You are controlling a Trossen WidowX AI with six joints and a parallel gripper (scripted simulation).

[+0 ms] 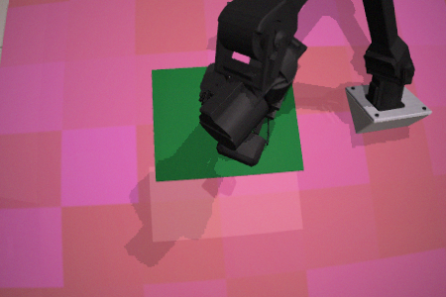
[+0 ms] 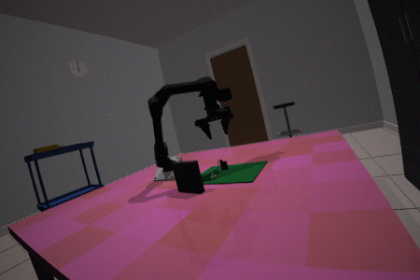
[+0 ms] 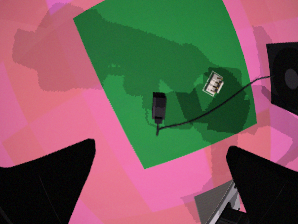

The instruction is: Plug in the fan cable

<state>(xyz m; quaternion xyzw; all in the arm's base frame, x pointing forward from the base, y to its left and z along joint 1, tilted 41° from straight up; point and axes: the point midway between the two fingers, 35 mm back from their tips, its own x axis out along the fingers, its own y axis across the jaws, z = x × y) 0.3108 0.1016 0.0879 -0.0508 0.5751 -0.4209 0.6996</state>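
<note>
The black fan plug lies 14 cm below my gripper tip and 1 cm behind it. Round my gripper tip: green board: 18 cm below, 5 cm to the right, 3 cm ahead; black fan: 22 cm to the right, 10 cm below, 6 cm behind; fan header: 16 cm below, 9 cm to the right, 2 cm behind.
</note>
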